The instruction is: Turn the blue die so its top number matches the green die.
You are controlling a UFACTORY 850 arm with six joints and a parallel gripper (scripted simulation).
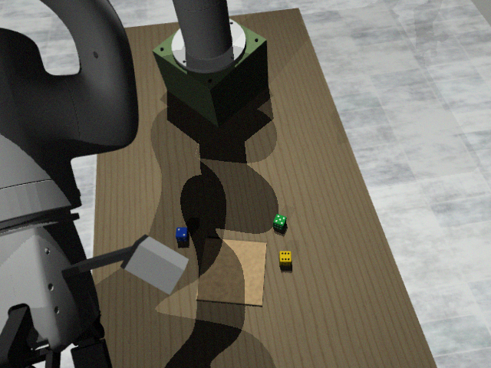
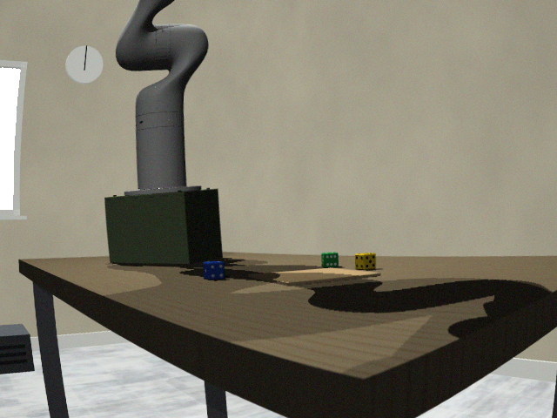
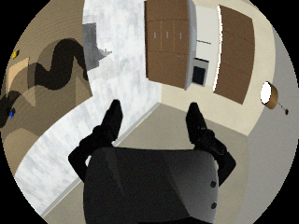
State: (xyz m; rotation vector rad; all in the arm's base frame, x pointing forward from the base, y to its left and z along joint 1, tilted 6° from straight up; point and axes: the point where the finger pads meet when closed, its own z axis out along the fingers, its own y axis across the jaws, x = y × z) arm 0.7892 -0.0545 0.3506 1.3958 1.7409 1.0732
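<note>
The blue die lies 350 mm behind my hand, 10 mm to the left of it and 440 mm below it. Round my hand: tan mat 270 mm behind, 120 mm to the left, 450 mm below; yellow die 280 mm behind, 240 mm to the left, 440 mm below; green die 370 mm behind, 230 mm to the left, 440 mm below.
</note>
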